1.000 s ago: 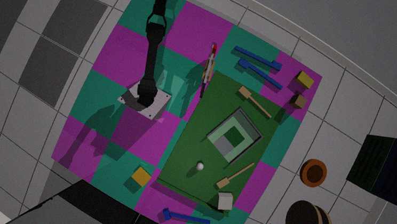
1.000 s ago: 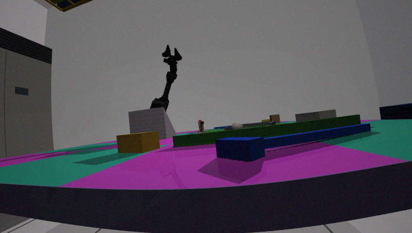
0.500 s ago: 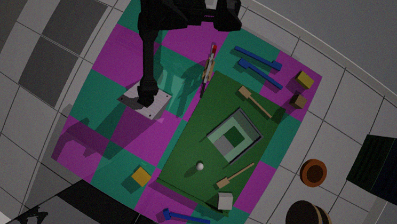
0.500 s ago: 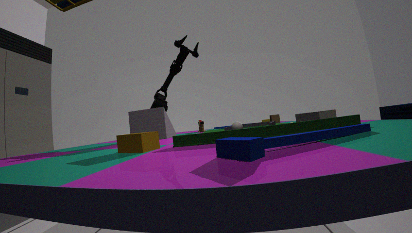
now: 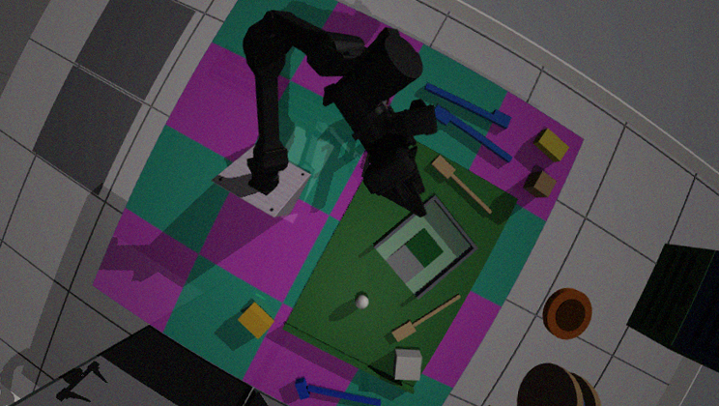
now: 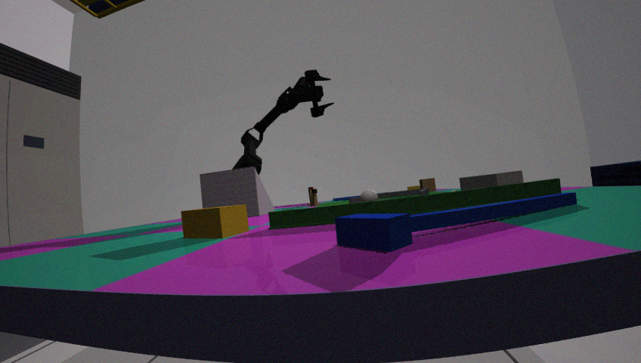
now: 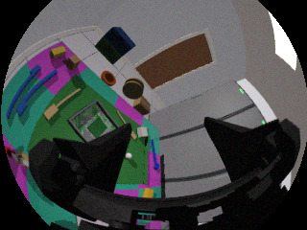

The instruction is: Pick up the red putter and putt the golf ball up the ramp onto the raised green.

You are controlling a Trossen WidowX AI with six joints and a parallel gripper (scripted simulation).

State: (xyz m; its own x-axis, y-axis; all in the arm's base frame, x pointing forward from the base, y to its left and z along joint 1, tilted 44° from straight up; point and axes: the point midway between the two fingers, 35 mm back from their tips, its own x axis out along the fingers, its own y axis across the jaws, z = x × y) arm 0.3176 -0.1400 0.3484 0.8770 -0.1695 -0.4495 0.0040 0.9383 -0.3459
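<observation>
The red putter is 150 mm behind my gripper tip, 170 mm to the left of it and 380 mm below it. The rest, counted from my gripper tip: brown block 400 mm ahead, 280 mm to the left, 410 mm below; then white golf ball 70 mm ahead, 320 mm to the right, 410 mm below.
</observation>
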